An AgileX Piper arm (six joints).
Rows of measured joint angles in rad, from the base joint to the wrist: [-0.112 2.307 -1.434 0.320 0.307 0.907]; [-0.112 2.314 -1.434 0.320 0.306 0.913]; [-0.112 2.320 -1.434 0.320 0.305 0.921]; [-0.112 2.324 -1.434 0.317 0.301 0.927]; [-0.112 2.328 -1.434 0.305 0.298 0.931]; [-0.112 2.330 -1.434 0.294 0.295 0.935]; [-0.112 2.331 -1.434 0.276 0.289 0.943]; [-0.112 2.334 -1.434 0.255 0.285 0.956]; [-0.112 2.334 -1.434 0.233 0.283 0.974]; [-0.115 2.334 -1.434 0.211 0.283 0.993]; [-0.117 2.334 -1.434 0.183 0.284 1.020]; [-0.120 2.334 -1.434 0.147 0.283 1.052]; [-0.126 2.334 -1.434 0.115 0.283 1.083]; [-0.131 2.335 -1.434 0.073 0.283 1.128]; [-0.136 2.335 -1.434 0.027 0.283 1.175]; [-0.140 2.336 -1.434 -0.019 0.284 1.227]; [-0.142 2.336 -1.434 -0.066 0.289 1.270]
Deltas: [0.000 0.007 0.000 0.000 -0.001 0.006]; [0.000 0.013 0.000 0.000 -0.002 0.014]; [0.000 0.017 0.000 -0.003 -0.006 0.020]; [0.000 0.021 0.000 -0.015 -0.009 0.024]; [0.000 0.023 0.000 -0.026 -0.012 0.028]; [0.000 0.024 0.000 -0.044 -0.018 0.036]; [0.000 0.027 0.000 -0.065 -0.022 0.049]; [0.000 0.027 0.000 -0.087 -0.024 0.067]; [-0.003 0.027 0.000 -0.109 -0.024 0.086]; [-0.005 0.027 0.000 -0.137 -0.023 0.113]; [-0.008 0.027 0.000 -0.173 -0.024 0.145]; [-0.014 0.027 0.000 -0.205 -0.024 0.176]; [-0.019 0.028 0.000 -0.247 -0.024 0.221]; [-0.024 0.028 0.000 -0.293 -0.024 0.268]; [-0.028 0.029 0.000 -0.339 -0.023 0.320]; [-0.030 0.029 0.000 -0.386 -0.018 0.363]
